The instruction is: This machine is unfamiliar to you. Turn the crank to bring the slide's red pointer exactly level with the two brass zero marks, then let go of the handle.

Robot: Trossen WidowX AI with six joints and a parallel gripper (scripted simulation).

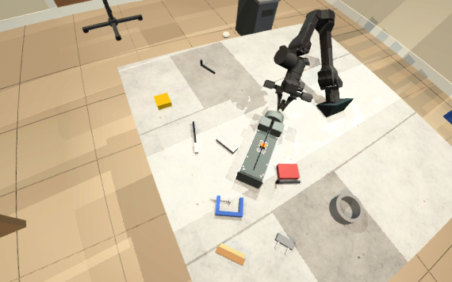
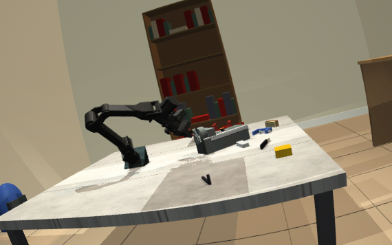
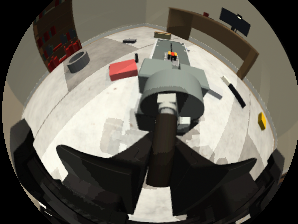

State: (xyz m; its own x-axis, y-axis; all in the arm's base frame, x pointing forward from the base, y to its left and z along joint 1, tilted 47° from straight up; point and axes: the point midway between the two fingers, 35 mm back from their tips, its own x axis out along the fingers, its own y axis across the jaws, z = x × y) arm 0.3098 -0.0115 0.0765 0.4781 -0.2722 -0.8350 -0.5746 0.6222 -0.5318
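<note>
My gripper tip is now 3 cm below the crank handle, 1 cm to the left of it and 1 cm past it. From my gripper tip the other things lie so: grey block 22 cm ahead, 8 cm below, 2 cm to the right; then red pointer 14 cm ahead, 8 cm to the left, 1 cm below; then red block 20 cm to the left, 9 cm ahead, 8 cm below.
</note>
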